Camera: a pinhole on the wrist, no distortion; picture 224 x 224 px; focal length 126.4 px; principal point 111.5 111.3 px. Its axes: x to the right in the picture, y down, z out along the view. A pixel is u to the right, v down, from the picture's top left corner.
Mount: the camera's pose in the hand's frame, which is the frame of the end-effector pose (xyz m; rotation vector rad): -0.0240 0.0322 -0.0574 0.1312 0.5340 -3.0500
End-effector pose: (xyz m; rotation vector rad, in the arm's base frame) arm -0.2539 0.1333 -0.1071 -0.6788 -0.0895 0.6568
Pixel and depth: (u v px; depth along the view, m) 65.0 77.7 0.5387
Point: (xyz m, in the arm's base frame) -0.2944 0.4847 0.2857
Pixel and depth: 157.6 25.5 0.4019
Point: -0.6174 0.3129 0.1425
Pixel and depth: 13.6 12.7 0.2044
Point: -0.2867 0.3783 -0.0340
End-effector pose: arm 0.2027 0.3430 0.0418 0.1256 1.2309 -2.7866
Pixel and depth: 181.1 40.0 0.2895
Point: 0.4151 0.1102 0.1762
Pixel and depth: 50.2 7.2 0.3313
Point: 0.1156 -0.0488 0.1406
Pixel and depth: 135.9 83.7 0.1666
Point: 0.2698 0.2608 0.1159
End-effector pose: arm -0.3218 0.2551 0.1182 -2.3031 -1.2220 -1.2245
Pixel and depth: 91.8 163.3 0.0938
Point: -0.3432 0.2794 0.0902
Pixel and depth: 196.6 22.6 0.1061
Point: -0.2694 0.1901 0.0071
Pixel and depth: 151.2 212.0 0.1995
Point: -0.4546 0.3573 -0.0244
